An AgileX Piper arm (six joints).
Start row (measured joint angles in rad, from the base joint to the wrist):
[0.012, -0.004, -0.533, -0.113, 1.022, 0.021]
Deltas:
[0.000, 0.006, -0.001, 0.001, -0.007, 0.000]
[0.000, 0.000, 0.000, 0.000, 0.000, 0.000]
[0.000, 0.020, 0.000, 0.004, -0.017, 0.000]
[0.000, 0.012, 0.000, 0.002, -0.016, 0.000]
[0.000, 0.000, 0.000, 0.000, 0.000, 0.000]
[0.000, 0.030, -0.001, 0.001, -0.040, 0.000]
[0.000, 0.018, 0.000, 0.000, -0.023, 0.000]
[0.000, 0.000, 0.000, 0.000, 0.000, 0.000]
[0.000, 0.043, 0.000, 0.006, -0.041, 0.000]
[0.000, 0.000, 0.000, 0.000, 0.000, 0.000]
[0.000, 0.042, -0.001, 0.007, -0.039, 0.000]
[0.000, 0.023, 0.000, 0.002, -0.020, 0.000]
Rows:
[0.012, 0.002, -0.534, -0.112, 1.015, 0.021]
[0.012, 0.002, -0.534, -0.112, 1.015, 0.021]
[0.012, 0.022, -0.534, -0.108, 0.998, 0.021]
[0.012, 0.034, -0.534, -0.106, 0.982, 0.021]
[0.012, 0.034, -0.534, -0.106, 0.982, 0.021]
[0.012, 0.064, -0.535, -0.105, 0.942, 0.021]
[0.012, 0.082, -0.535, -0.105, 0.919, 0.021]
[0.012, 0.082, -0.535, -0.105, 0.919, 0.021]
[0.012, 0.125, -0.535, -0.099, 0.878, 0.021]
[0.012, 0.125, -0.535, -0.099, 0.878, 0.021]
[0.012, 0.167, -0.536, -0.092, 0.839, 0.021]
[0.012, 0.190, -0.536, -0.090, 0.819, 0.021]

